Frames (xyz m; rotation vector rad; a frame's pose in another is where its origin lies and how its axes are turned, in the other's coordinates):
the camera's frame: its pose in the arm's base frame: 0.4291 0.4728 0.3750 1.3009 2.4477 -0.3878
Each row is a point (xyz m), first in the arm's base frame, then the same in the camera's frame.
Working: the arm's base frame: its pose in the camera's frame: 0.0301 -0.5858 0.4519 -1.3009 -2.4477 0.3878

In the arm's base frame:
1: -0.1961 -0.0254 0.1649
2: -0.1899 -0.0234 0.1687
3: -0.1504 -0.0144 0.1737
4: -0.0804 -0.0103 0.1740
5: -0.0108 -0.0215 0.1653
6: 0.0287 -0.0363 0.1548
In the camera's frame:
1: 0.0446 -0.7766 0.2796
2: 0.0412 -0.7706 0.2764
3: 0.0252 -0.7331 0.2750
4: -0.0085 -0.6724 0.2849
5: -0.0495 -0.6196 0.3089
6: -0.0767 -0.5938 0.3309

